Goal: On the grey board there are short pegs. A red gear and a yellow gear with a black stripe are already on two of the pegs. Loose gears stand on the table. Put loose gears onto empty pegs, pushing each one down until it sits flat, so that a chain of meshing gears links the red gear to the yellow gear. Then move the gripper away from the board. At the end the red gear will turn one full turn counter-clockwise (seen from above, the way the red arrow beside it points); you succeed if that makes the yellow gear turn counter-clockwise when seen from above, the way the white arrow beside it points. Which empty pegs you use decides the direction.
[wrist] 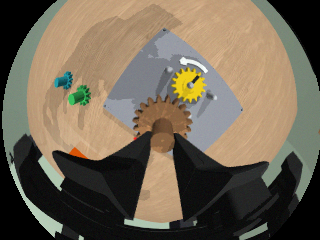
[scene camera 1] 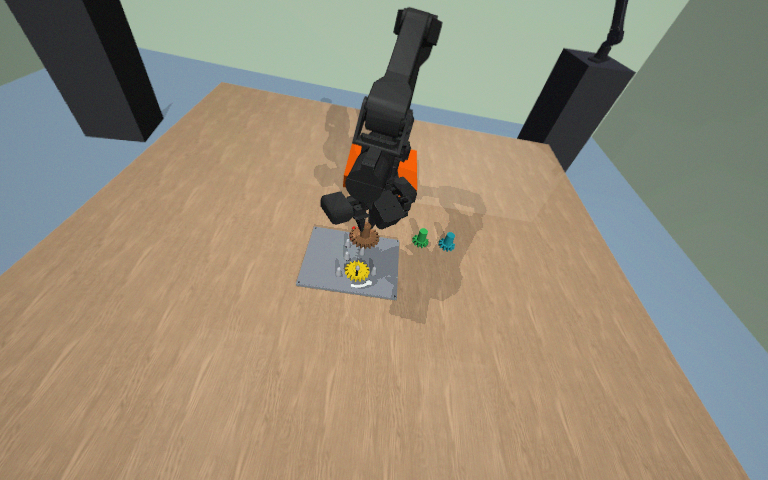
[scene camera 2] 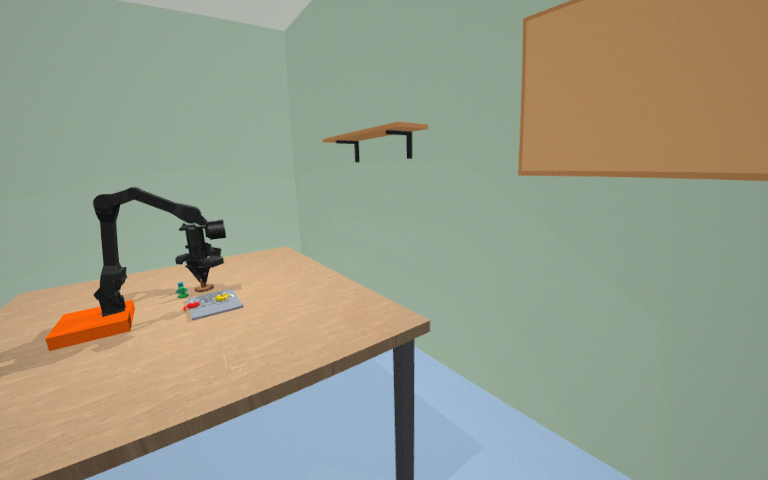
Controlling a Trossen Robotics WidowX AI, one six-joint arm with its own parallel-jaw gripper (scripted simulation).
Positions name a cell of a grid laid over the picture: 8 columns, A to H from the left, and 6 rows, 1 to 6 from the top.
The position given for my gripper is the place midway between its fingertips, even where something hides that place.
My gripper (scene camera 1: D3) carries a brown gear (wrist: E3). Also in view: a yellow gear (wrist: E2).
My gripper shows as well in the wrist view (wrist: E4) and in scene camera 2 (scene camera 2: C4).
